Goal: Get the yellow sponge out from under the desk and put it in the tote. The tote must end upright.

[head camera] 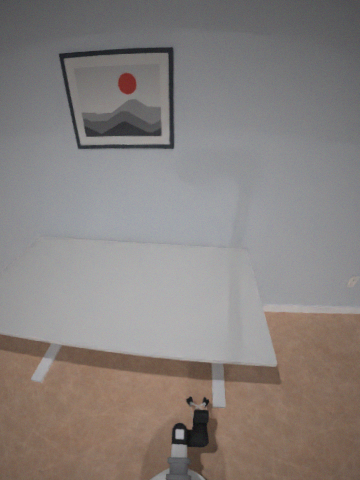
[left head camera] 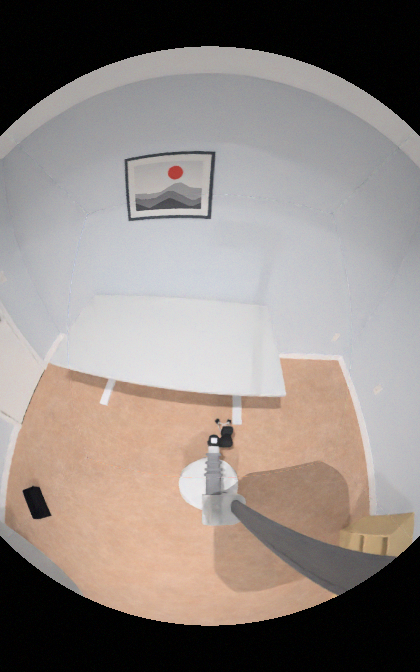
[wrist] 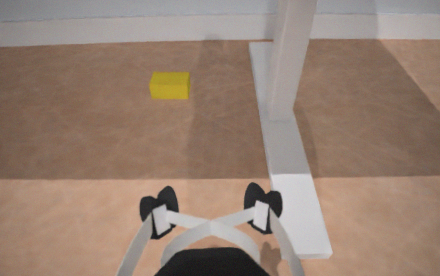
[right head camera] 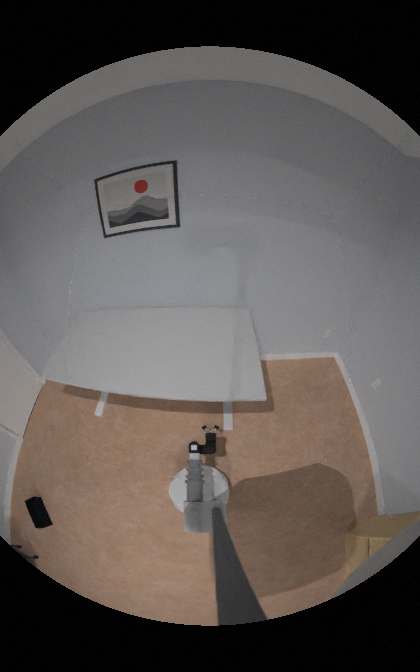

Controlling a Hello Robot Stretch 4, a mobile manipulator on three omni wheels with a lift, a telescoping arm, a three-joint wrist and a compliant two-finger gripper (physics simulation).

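Places are measured from the robot's base along level axes (x ahead, y left, z up), in millimetres.
Pixels of known places: gripper, fingertip midpoint: (head camera: pixel 197 398) (left head camera: pixel 222 419) (wrist: pixel 211 201).
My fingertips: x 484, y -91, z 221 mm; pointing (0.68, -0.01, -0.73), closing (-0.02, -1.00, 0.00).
For each thing: its top centre in the pictures, then the offset to it from my fingertips. "*": a spot on its surface instead. Level surfaces: height alone.
- yellow sponge, top centre: (wrist: pixel 169 78) dx +500, dy +98, dz -203 mm
- white desk, surface height: dz +472 mm
- upright leg, surface spot: (wrist: pixel 291 60) * dx +334, dy -167, dz -61 mm
The yellow sponge (wrist: pixel 170 86) lies on the floor under the desk, left of the desk's right leg in the wrist view. It is hidden by the desk top in the head views. The white desk (head camera: pixel 135 300) (left head camera: pixel 175 345) (right head camera: pixel 160 355) stands against the wall. My gripper (head camera: pixel 198 401) (left head camera: pixel 223 421) (right head camera: pixel 210 428) (wrist: pixel 211 201) is open and empty, in front of the desk's front edge and beside its right foot. The sponge is ahead of it, slightly left. A black box-like thing (left head camera: pixel 37 502) (right head camera: pixel 38 512) is on the floor at the far left; I cannot tell whether it is the tote.
The desk's right foot (wrist: pixel 300 215) reaches forward close to the right finger, with the upright leg (wrist: pixel 291 60) behind. The left foot (head camera: pixel 46 362) (left head camera: pixel 107 392) (right head camera: pixel 101 404) also sticks out in front. A tan wooden unit (left head camera: pixel 377 525) (right head camera: pixel 357 547) stands at the lower right.
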